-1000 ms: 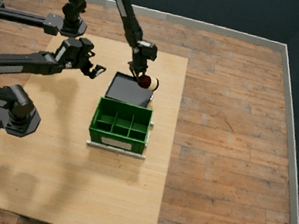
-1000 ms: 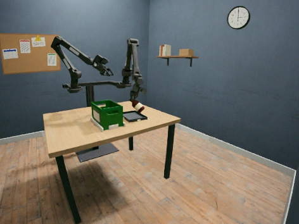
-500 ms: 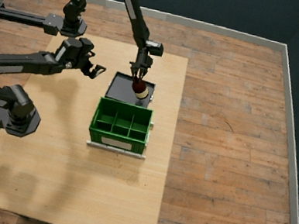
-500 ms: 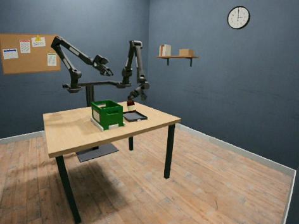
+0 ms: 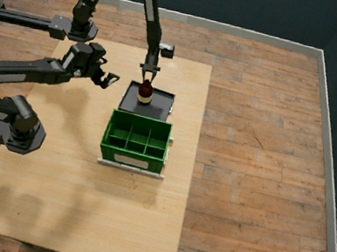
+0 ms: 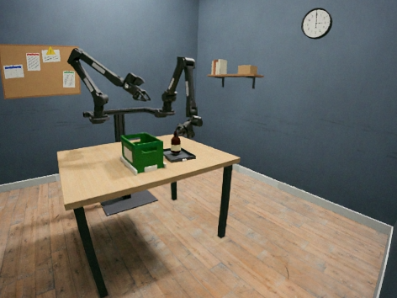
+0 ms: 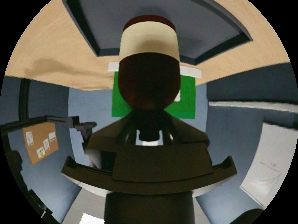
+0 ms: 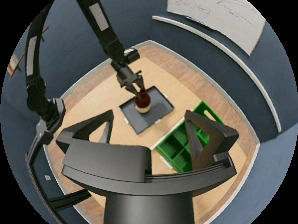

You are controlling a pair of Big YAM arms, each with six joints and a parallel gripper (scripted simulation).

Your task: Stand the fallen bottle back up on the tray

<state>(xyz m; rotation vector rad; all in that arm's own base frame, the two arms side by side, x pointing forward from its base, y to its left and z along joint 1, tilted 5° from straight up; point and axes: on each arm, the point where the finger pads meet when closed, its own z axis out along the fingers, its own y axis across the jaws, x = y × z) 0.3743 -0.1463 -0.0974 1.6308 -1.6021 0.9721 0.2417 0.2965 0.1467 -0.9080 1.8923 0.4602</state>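
Right now my left hand is 10 mm short of the tray and 140 mm above it. Also, from my left hand: bottle 50 mm below; then green crate 30 mm ahead, 280 mm to the right, 70 mm below.
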